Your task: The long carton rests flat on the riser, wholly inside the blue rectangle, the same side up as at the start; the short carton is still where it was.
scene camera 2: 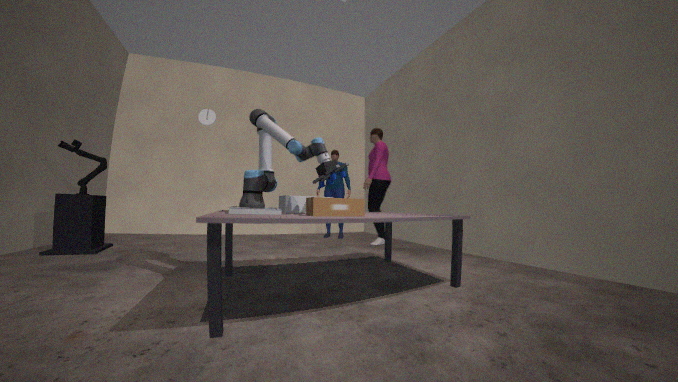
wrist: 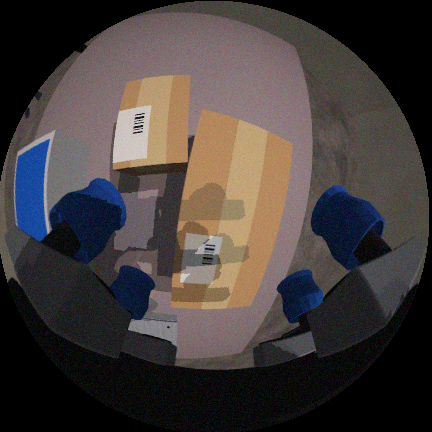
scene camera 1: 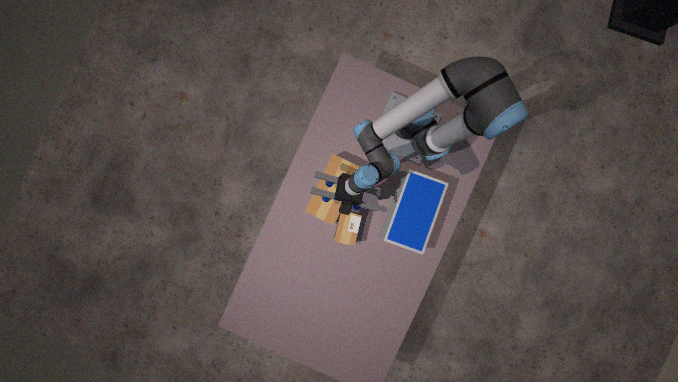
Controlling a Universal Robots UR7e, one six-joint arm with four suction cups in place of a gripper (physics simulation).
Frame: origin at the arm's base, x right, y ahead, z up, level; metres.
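Where they show: hand at its tool point: (scene camera 2: 332,182) (wrist: 218,258); arm's base at its link origin: (scene camera 2: 252,207).
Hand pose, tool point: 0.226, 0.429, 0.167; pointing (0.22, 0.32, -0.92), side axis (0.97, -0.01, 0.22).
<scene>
Things, the pixels of their centre, and the offset from my tool point, as dx, dy, dz. Level surfaces: height alone.
- long carton at the middle of its body: (wrist: 224,220) (scene camera 1: 333,189) (scene camera 2: 335,206) +0.048, -0.011, -0.150
- short carton at the middle of its body: (wrist: 156,126) (scene camera 1: 347,226) -0.069, +0.149, -0.150
- riser at the middle of its body: (wrist: 47,226) (scene camera 1: 412,210) (scene camera 2: 305,204) -0.360, -0.013, -0.140
- blue rectangle at the middle of its body: (wrist: 29,233) (scene camera 1: 416,211) -0.360, -0.013, -0.080
- table at its surface level: dz -0.200
The long carton (scene camera 1: 320,209) (scene camera 2: 325,208) (wrist: 262,200) lies flat on the table, its label and tape strip facing up in the wrist view. The short carton (scene camera 1: 344,236) (wrist: 162,120) lies beside one end of it, label up, with a narrow gap between them. The riser (scene camera 1: 395,206) (scene camera 2: 291,204) (wrist: 70,165) stands apart from both, with the blue rectangle (scene camera 1: 417,212) (wrist: 31,185) bare on its top. My gripper (scene camera 1: 343,195) (scene camera 2: 330,173) (wrist: 217,257) is open, tilted above the long carton with its blue cups apart from it and holding nothing.
The table (scene camera 1: 310,290) (scene camera 2: 415,217) carries the arm's base (scene camera 2: 254,210) near the riser. A person in blue (scene camera 2: 336,182) and a person in pink (scene camera 2: 379,165) stand beyond the table. A black arm stands on a pedestal (scene camera 2: 80,222) at the left.
</scene>
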